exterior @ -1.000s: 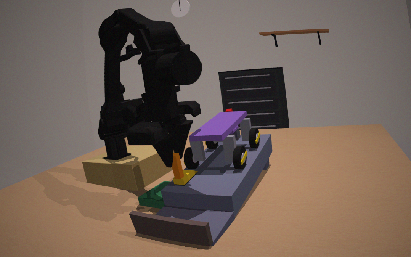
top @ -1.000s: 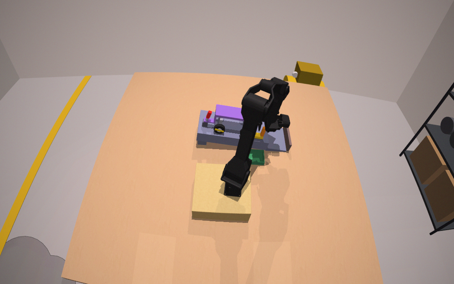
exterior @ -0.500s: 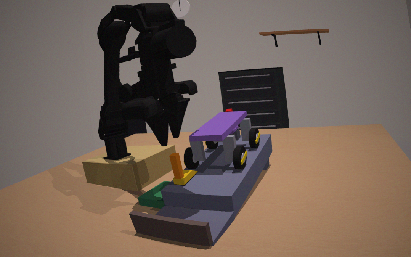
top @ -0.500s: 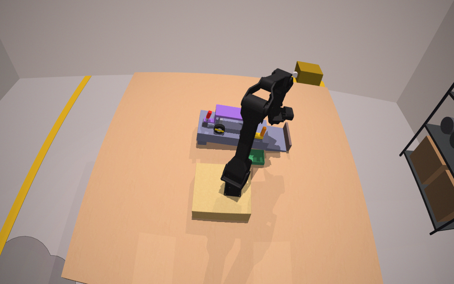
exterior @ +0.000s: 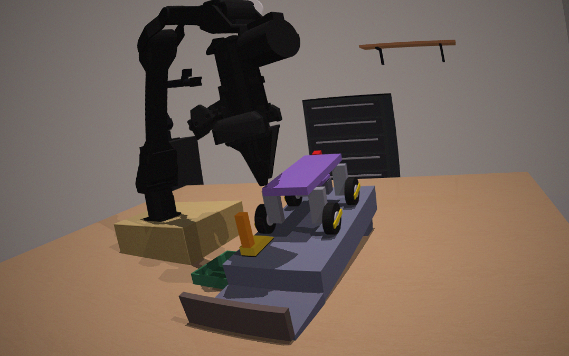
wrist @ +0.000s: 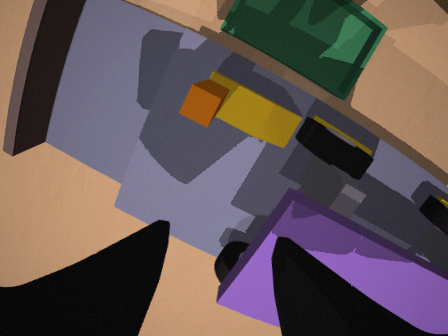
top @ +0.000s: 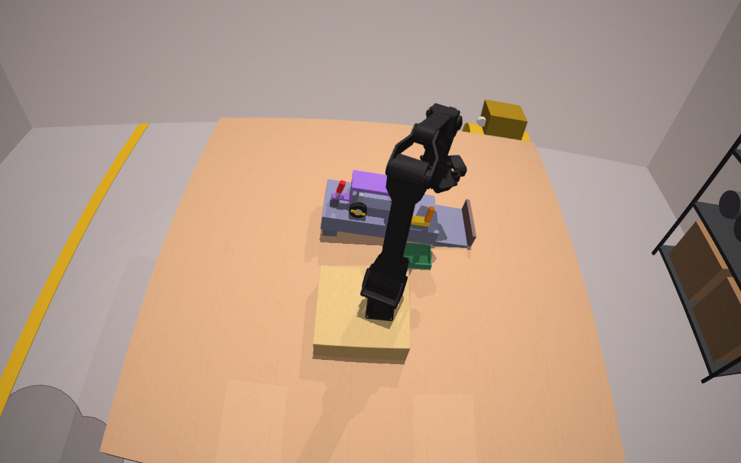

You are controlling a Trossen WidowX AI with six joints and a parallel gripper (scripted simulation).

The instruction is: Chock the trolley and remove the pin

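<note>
The red-headed stop pin is 20 mm behind my gripper tip, 220 mm to the left of it and 30 mm below it. From my gripper tip the other things lie so: yellow chock: 30 mm behind, 80 mm below; grey ramp: 10 mm ahead, 110 mm to the left, 110 mm below; trolley: 10 mm ahead, 110 mm to the left, 50 mm below.
</note>
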